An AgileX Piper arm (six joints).
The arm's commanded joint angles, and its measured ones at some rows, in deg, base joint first. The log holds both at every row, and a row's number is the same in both.
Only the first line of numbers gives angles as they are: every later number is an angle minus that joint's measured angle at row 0.
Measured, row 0:
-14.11 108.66 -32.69 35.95 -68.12 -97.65
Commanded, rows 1 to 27:
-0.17 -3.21 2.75 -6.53 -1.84 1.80
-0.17 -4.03 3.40 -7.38 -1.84 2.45
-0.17 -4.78 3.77 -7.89 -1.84 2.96
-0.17 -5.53 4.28 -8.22 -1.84 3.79
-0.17 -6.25 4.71 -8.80 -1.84 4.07
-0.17 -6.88 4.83 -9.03 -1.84 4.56
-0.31 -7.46 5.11 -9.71 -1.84 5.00
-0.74 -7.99 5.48 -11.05 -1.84 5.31
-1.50 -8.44 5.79 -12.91 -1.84 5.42
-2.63 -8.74 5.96 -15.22 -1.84 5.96
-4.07 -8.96 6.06 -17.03 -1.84 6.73
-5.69 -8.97 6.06 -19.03 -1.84 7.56
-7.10 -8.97 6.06 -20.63 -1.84 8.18
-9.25 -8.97 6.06 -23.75 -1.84 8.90
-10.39 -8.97 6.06 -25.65 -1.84 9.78
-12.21 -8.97 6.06 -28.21 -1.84 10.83
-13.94 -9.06 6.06 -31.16 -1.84 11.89
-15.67 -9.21 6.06 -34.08 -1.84 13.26
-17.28 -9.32 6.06 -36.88 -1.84 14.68
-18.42 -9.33 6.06 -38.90 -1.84 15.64
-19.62 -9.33 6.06 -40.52 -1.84 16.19
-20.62 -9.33 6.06 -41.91 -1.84 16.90
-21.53 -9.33 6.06 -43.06 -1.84 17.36
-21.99 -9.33 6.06 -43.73 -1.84 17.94
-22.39 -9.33 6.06 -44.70 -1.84 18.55
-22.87 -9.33 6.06 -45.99 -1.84 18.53
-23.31 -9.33 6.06 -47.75 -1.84 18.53
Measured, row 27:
-22.01 -8.21 6.35 -42.25 1.69 18.56
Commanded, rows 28 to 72:
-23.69 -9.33 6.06 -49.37 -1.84 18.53
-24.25 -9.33 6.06 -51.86 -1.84 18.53
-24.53 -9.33 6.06 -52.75 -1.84 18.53
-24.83 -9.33 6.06 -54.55 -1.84 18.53
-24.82 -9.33 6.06 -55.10 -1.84 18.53
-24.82 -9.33 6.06 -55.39 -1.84 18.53
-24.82 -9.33 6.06 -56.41 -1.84 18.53
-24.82 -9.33 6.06 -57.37 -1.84 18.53
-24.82 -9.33 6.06 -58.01 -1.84 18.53
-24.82 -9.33 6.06 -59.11 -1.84 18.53
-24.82 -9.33 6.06 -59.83 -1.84 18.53
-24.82 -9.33 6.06 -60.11 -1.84 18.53
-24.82 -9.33 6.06 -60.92 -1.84 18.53
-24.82 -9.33 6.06 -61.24 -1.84 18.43
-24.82 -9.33 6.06 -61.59 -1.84 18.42
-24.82 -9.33 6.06 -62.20 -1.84 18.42
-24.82 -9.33 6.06 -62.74 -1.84 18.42
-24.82 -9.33 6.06 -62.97 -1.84 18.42
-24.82 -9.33 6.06 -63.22 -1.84 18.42
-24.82 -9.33 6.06 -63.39 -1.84 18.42
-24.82 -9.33 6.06 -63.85 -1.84 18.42
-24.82 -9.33 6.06 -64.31 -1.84 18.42
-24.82 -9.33 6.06 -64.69 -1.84 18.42
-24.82 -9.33 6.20 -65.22 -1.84 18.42
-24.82 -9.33 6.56 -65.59 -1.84 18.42
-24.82 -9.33 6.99 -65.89 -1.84 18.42
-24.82 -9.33 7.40 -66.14 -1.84 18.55
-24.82 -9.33 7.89 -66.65 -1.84 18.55
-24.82 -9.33 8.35 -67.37 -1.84 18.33
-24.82 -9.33 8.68 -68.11 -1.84 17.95
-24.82 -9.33 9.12 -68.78 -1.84 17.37
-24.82 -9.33 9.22 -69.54 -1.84 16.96
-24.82 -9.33 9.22 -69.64 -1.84 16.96
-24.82 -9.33 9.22 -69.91 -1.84 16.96
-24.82 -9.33 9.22 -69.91 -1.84 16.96
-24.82 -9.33 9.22 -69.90 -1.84 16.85
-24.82 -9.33 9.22 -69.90 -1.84 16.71
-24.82 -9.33 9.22 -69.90 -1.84 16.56
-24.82 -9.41 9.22 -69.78 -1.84 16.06
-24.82 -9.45 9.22 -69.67 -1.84 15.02
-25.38 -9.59 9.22 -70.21 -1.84 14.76
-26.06 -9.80 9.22 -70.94 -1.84 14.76
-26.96 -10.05 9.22 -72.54 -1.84 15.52
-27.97 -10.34 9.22 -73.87 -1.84 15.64
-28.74 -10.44 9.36 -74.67 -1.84 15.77
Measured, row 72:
-27.18 -8.94 8.99 -68.85 1.24 17.33
